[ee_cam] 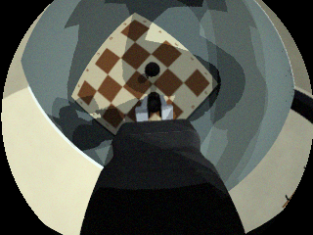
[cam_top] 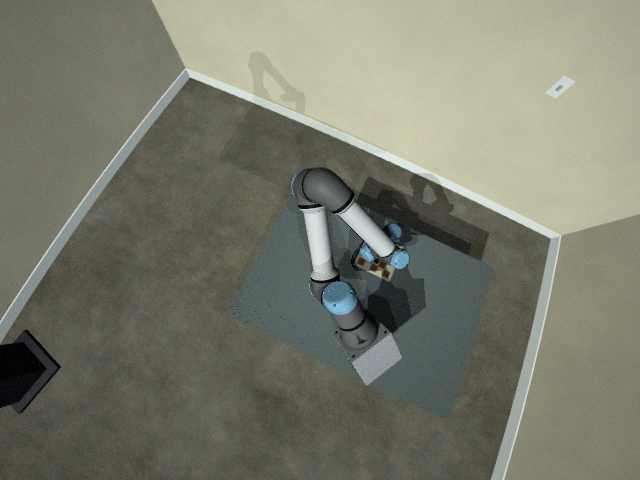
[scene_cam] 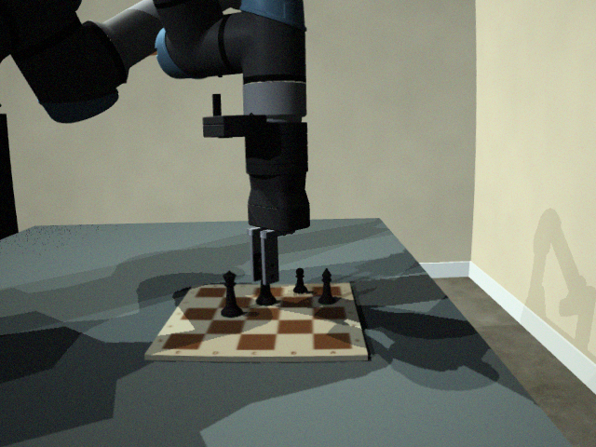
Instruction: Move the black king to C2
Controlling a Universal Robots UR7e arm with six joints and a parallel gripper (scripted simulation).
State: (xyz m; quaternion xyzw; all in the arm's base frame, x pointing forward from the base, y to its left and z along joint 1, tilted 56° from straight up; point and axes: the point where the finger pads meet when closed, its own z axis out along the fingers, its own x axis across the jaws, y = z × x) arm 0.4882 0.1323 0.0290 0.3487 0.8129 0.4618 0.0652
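Right now my hand is 1 cm above the black king. The rest, counted from my hand: black queen: 4 cm to the right, 3 cm behind, 2 cm below; chessboard: 5 cm below, 4 cm to the right, 1 cm ahead; black pawn: 5 cm to the left, 3 cm below, 3 cm ahead.
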